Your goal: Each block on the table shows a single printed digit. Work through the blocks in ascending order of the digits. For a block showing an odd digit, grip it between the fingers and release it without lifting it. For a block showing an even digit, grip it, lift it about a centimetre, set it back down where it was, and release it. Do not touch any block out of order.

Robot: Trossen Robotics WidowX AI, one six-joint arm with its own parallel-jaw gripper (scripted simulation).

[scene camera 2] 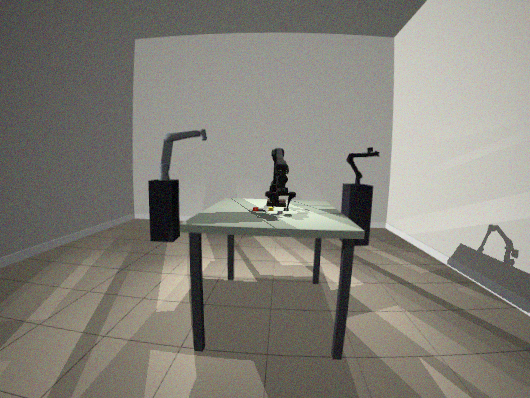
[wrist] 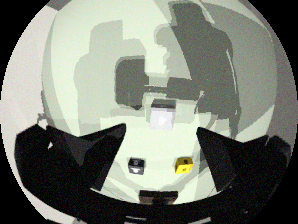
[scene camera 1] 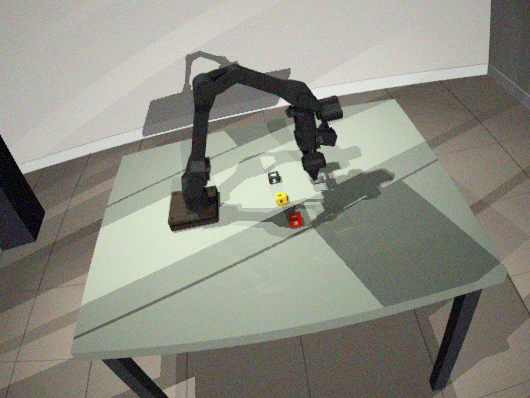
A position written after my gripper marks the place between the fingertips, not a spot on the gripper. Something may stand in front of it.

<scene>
My gripper [scene camera 1: 312, 171] is open and holds nothing.
My gripper shows as well in the wrist view [wrist: 163, 129].
</scene>
